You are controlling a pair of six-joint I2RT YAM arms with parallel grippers.
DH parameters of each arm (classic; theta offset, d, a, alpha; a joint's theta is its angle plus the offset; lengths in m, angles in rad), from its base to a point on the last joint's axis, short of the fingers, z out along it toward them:
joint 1: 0 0.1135 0.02 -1.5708
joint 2: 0 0 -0.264 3.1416
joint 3: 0.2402 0 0.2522 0
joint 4: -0.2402 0 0.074 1.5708
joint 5: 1.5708 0 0 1.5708
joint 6: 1.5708 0.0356 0 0
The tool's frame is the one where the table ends.
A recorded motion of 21 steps. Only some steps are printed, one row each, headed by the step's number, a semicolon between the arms.
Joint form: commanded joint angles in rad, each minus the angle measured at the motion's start. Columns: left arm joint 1, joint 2, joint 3, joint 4, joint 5, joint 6; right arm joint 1, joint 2, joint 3, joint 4, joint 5, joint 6.
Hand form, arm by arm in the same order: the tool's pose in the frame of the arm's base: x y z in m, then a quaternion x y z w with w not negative. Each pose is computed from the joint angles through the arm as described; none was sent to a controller.
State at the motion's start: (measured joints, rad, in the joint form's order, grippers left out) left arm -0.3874 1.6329 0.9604 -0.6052 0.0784 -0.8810; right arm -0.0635 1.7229 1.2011 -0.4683 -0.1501 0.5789
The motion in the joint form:
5: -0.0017 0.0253 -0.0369 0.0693 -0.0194 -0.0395; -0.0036 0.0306 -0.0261 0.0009 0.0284 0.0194
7: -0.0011 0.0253 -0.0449 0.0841 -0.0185 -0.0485; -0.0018 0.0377 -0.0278 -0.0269 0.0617 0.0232
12: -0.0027 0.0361 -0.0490 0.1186 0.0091 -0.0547; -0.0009 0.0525 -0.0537 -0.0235 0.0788 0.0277
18: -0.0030 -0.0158 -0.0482 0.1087 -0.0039 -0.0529; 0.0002 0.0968 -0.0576 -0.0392 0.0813 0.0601
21: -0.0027 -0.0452 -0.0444 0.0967 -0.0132 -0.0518; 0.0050 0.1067 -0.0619 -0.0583 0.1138 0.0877
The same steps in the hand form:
5: 0.2744 -0.1148 0.1522 -0.25526 0.95480 -0.11416 0.10079; 0.3601 -0.0199 0.1948 0.29992 0.91626 0.12464 0.23447
7: 0.2742 -0.1145 0.1506 -0.25953 0.95311 -0.11698 0.10270; 0.3578 -0.0202 0.1903 0.30743 0.91942 0.10538 0.22148
12: 0.2765 -0.1170 0.1478 -0.25874 0.95122 -0.13397 0.10146; 0.3543 -0.0203 0.1781 0.31318 0.92238 0.09331 0.20599
18: 0.2738 -0.1156 0.1621 -0.25707 0.94810 -0.14171 0.12223; 0.3544 -0.0200 0.1614 0.33115 0.92317 0.08693 0.17474
21: 0.2722 -0.1144 0.1707 -0.25670 0.94629 -0.14437 0.13341; 0.3521 -0.0193 0.1562 0.34609 0.92138 0.06972 0.16253

